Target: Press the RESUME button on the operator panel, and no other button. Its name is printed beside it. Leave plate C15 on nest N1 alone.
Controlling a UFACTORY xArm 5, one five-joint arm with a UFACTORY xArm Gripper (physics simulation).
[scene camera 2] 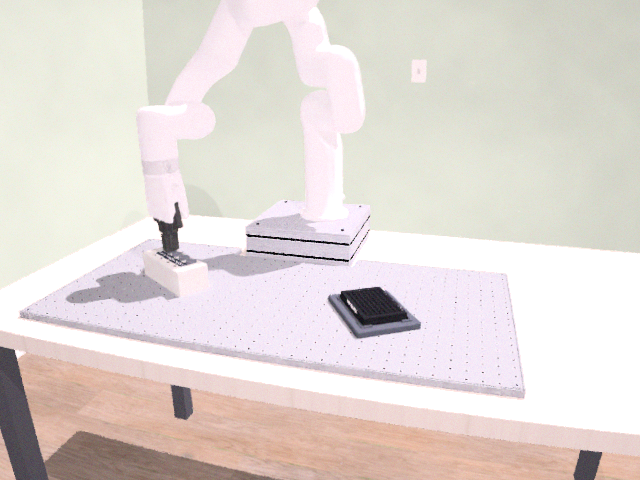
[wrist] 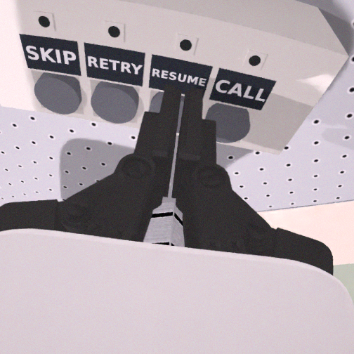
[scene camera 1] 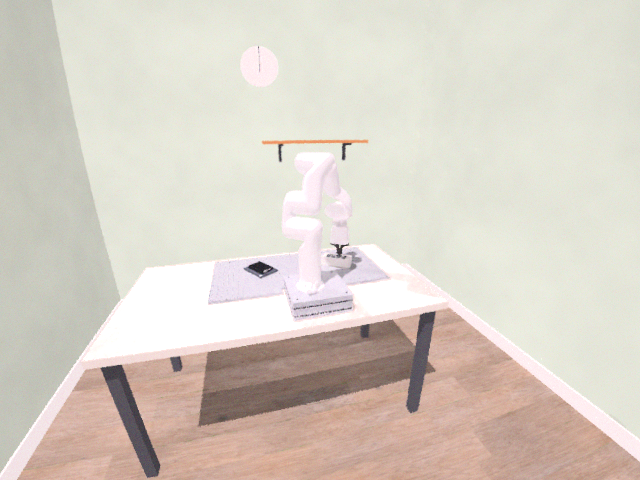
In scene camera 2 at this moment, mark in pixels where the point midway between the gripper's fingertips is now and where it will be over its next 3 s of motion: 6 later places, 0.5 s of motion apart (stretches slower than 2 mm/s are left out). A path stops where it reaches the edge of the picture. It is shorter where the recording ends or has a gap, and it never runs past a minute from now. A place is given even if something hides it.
My gripper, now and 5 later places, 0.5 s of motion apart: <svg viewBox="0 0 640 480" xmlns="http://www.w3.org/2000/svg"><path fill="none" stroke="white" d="M171 250L170 250L166 251L167 255L174 252L166 235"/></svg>
